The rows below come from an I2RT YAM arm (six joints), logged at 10 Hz.
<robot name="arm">
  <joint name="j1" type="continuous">
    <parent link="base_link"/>
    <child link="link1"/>
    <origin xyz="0 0 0.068" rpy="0 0 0"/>
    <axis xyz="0 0 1"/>
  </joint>
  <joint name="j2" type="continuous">
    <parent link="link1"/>
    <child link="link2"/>
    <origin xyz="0.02 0.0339 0.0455" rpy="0 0 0"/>
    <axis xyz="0 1 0"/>
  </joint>
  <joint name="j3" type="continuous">
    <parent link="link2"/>
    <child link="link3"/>
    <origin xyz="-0.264 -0.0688 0" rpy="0 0 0"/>
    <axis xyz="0 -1 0"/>
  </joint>
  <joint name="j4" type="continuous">
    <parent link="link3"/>
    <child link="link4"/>
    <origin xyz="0.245 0.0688 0.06" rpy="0 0 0"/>
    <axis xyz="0 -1 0"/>
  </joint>
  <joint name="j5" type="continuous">
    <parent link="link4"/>
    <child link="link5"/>
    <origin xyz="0.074 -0.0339 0.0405" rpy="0 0 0"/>
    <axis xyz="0 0 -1"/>
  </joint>
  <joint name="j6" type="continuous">
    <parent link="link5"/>
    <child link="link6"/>
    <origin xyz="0.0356 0 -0.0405" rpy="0 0 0"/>
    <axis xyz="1 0 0"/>
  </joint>
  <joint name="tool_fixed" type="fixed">
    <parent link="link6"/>
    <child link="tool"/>
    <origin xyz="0 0 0" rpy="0 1.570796 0"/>
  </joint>
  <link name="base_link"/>
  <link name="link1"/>
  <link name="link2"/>
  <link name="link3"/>
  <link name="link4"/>
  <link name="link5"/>
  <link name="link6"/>
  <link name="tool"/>
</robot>
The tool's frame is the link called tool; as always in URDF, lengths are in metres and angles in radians. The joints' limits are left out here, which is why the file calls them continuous.
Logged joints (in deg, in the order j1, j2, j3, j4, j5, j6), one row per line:
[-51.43, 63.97, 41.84, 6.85, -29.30, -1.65]
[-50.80, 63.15, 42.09, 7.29, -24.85, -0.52]
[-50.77, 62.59, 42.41, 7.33, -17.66, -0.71]
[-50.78, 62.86, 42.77, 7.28, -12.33, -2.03]
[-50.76, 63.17, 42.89, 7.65, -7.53, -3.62]
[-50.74, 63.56, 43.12, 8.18, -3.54, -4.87]
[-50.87, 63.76, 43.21, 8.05, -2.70, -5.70]
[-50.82, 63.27, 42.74, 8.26, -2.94, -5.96]
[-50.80, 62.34, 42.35, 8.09, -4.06, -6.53]
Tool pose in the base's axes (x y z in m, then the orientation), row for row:
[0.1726, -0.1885, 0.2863, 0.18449, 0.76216, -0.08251, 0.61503]
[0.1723, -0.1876, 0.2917, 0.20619, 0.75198, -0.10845, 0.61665]
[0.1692, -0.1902, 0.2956, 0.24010, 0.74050, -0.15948, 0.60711]
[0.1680, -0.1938, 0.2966, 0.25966, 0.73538, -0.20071, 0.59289]
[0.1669, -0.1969, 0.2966, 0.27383, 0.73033, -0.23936, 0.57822]
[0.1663, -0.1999, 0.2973, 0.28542, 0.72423, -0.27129, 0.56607]
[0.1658, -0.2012, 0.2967, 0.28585, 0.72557, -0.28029, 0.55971]
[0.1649, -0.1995, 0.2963, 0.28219, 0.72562, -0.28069, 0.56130]
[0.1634, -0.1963, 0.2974, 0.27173, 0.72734, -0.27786, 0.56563]
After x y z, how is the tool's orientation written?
As a quaternion, x y z w.
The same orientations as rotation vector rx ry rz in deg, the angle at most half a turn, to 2 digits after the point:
[24.35, 100.61, -10.89]
[27.20, 99.20, -14.31]
[31.80, 98.07, -21.12]
[34.59, 97.96, -26.74]
[36.70, 97.88, -32.08]
[38.45, 97.56, -36.54]
[38.61, 98.00, -37.86]
[38.09, 97.94, -37.89]
[36.61, 98.00, -37.44]

